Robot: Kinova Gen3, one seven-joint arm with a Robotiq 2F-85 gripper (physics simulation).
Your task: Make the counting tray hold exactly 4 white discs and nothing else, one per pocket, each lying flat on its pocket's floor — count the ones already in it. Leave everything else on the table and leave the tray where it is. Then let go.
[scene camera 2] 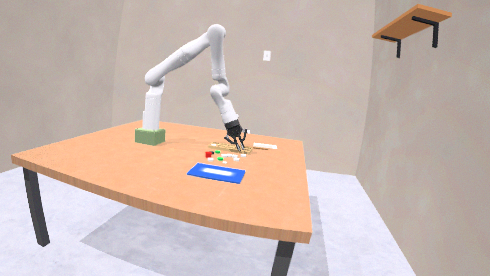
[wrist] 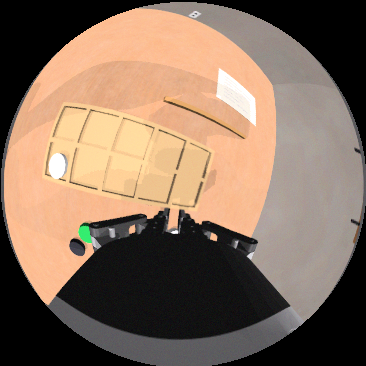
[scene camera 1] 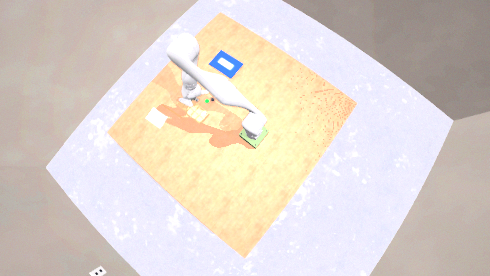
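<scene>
The wooden counting tray (scene camera 2: pixel 227 148) (wrist: pixel 107 151) has two rows of pockets. A white disc (wrist: pixel 58 166) lies in its left end pocket; the other pockets seen in the wrist view look empty. My gripper (scene camera 2: pixel 241 149) (wrist: pixel 173 215) is low beside the tray's right end, its fingers nearly together with a narrow gap showing bare table. A sliver of a white disc (wrist: pixel 173 231) shows behind the fingers. In scene camera 2 a white disc (scene camera 2: pixel 243 155) lies on the table just in front of the fingertips, apart from them. More white discs (scene camera 2: pixel 236 159) (scene camera 2: pixel 210 159) lie nearby.
Green discs (scene camera 2: pixel 220 159) (wrist: pixel 85 233), a black disc (scene camera 1: pixel 212 99) (wrist: pixel 77 247) and a red cube (scene camera 2: pixel 208 154) lie near the tray. A blue plate (scene camera 1: pixel 236 65) (scene camera 2: pixel 234 177) lies farther off. A thin wooden strip (wrist: pixel 207 116) and white paper (scene camera 1: pixel 156 117) (wrist: pixel 236 97) lie beyond the tray.
</scene>
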